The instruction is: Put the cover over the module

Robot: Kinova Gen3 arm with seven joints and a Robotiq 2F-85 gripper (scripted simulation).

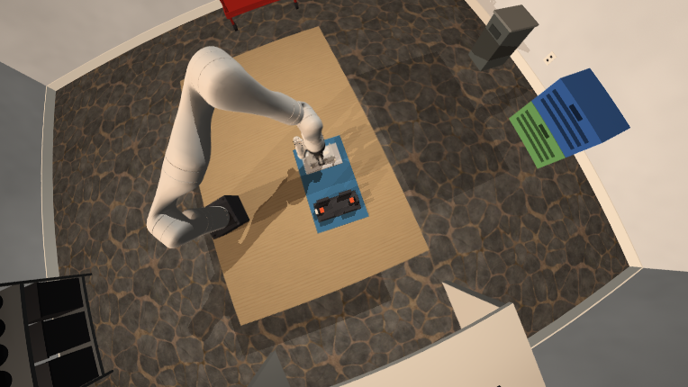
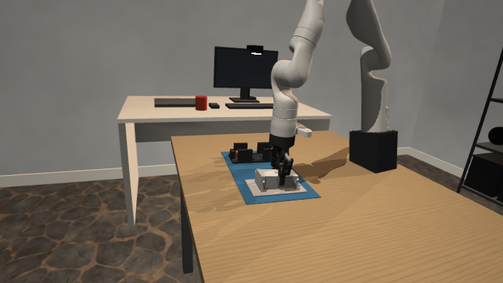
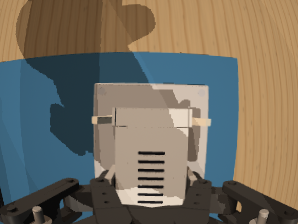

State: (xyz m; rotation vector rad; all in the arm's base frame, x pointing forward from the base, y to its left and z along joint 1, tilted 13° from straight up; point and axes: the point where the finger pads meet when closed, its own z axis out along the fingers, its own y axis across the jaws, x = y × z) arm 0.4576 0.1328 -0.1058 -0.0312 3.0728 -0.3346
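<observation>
Right now my hand is 1 cm above the cover.
</observation>
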